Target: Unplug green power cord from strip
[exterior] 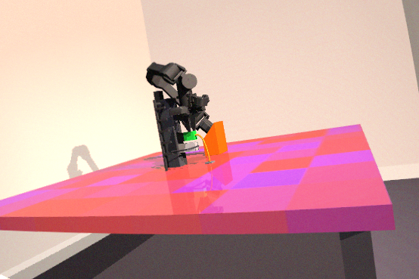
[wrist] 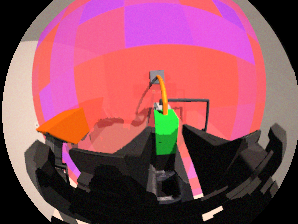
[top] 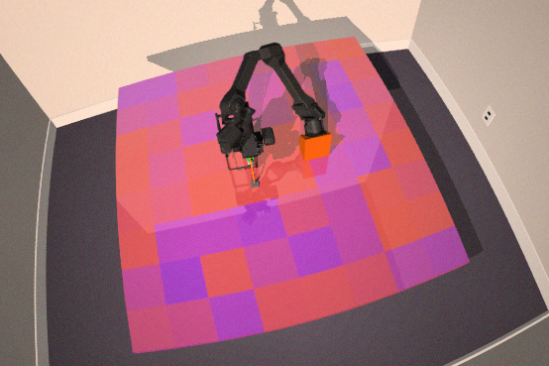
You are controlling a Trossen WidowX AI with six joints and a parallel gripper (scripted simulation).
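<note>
Now: gripper tip 3 cm to the left of the green plug and 1 cm above it. Also, from my gripper tip: dark power strip 10 cm to the right, 2 cm behind, 1 cm above; small grey anchor 13 cm below, 5 cm to the left, 1 cm ahead.
</note>
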